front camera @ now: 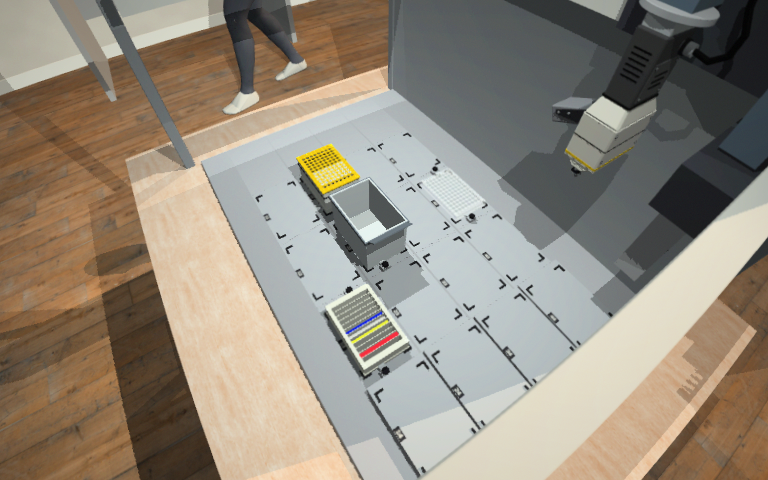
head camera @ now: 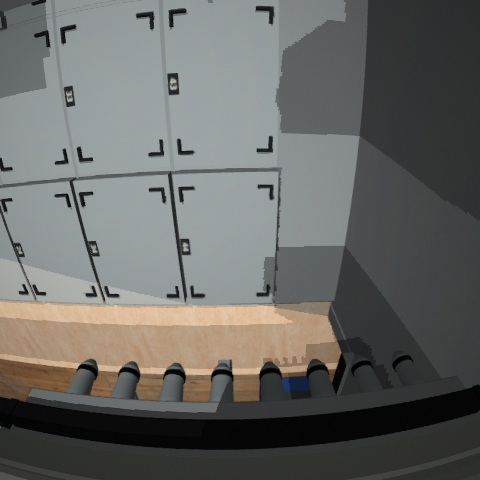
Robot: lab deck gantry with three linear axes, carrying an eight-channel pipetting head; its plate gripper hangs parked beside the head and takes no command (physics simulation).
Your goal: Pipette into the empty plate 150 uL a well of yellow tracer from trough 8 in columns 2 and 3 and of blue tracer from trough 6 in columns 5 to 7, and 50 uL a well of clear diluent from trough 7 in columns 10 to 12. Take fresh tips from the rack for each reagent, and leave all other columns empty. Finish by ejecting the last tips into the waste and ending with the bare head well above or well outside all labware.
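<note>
The pipetting head point(front camera: 608, 127) point(head camera: 190, 406) hangs high at the right, outside the labware. Its eight nozzles point(head camera: 222, 387) are bare, with dark rings. A grey bracket-like part sticks out beside the head in the front view; whether it is the parked plate gripper, and its opening, cannot be told. The white plate point(front camera: 453, 192) lies at the right; its wells look pale, contents too small to tell. The yellow tip rack point(front camera: 328, 168) has dark holes at the back and whitish ones nearer. The trough reservoir point(front camera: 387, 357) shows blue point(front camera: 364, 323), clear, yellow point(front camera: 369, 332) and red point(front camera: 379, 344) troughs.
A tall, open grey waste bin point(front camera: 387, 246) stands between the tip rack and the reservoir, close to the rack. Small dark round knobs stand by some labware corners. A grey wall bounds the deck behind, and a pale frame beam point(front camera: 623, 300) crosses the front view at lower right.
</note>
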